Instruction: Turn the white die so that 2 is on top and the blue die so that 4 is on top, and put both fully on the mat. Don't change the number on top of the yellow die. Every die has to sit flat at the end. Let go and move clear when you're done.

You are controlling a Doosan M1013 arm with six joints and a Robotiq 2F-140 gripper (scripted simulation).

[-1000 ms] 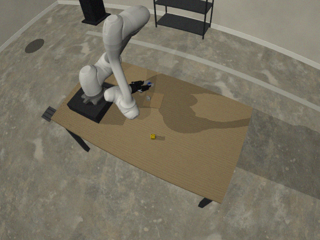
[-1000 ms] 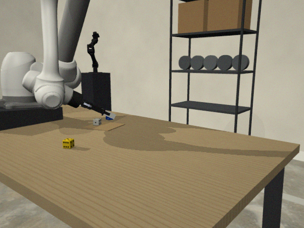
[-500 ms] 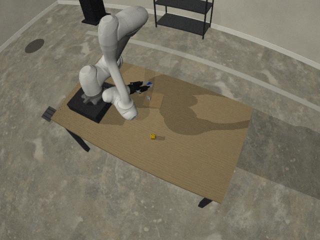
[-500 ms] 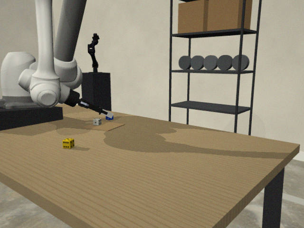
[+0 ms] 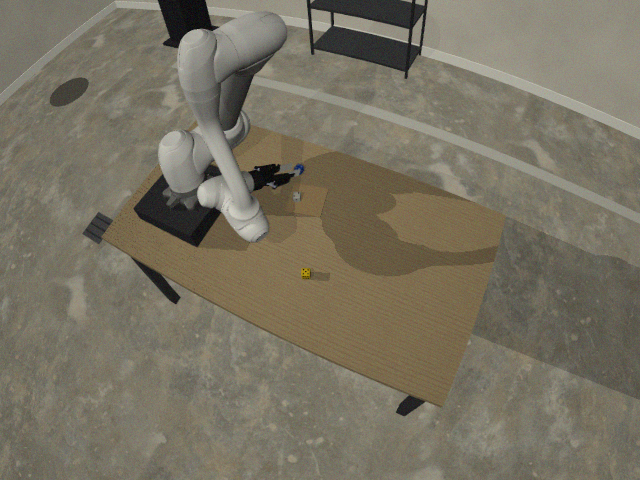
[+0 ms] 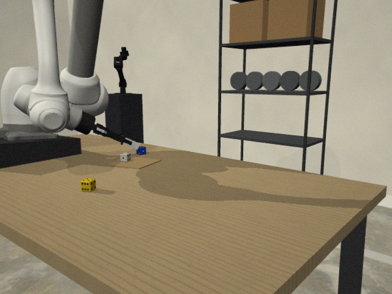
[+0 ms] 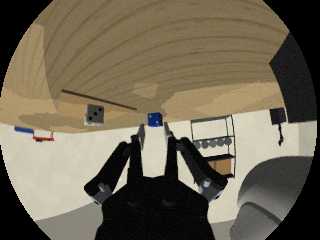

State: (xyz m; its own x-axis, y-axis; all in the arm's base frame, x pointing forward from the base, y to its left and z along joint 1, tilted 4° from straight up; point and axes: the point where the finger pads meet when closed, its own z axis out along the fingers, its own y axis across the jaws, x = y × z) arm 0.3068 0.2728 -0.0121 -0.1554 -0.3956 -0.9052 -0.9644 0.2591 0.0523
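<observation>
Right now the blue die is 50 mm to the left of my hand, 40 mm below it and 10 mm ahead of it. From my hand the other things lie so: white die (80 mm to the right, 80 mm ahead, 30 mm below); then mat (120 mm ahead, 60 mm to the right, 50 mm below); then yellow die (340 mm to the right, 290 mm ahead, 40 mm below).
</observation>
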